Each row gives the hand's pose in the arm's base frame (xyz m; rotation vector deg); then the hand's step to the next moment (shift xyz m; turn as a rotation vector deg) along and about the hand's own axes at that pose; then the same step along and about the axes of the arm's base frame.
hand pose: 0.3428 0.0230 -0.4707 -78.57 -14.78 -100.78
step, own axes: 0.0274 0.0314 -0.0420 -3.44 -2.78 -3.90
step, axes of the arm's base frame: -0.0066 -0.0588 -0.0023 -4.64 0.96 -3.52
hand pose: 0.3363 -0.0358 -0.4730 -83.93 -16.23 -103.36
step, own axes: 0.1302 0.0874 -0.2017 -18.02 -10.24 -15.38
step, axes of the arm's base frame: -0.0921 -0.2365 0.0296 -17.64 5.19 -18.11
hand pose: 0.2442 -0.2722 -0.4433 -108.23 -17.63 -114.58
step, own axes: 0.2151 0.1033 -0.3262 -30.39 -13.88 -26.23
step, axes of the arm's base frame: -0.2618 -0.2507 0.1787 -28.64 5.55 -30.88
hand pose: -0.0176 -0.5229 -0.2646 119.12 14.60 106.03
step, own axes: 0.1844 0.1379 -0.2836 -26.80 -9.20 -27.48
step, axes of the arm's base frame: -0.2681 -0.0233 0.2470 -29.82 2.67 -25.72
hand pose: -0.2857 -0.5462 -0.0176 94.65 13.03 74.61
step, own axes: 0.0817 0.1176 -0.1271 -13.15 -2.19 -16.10
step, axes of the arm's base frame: -0.1181 0.0666 0.1352 -17.71 1.63 -10.98
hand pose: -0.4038 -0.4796 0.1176 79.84 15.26 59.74
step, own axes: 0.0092 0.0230 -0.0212 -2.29 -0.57 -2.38
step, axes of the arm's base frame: -0.0199 0.0172 0.0192 -2.70 0.03 -1.98
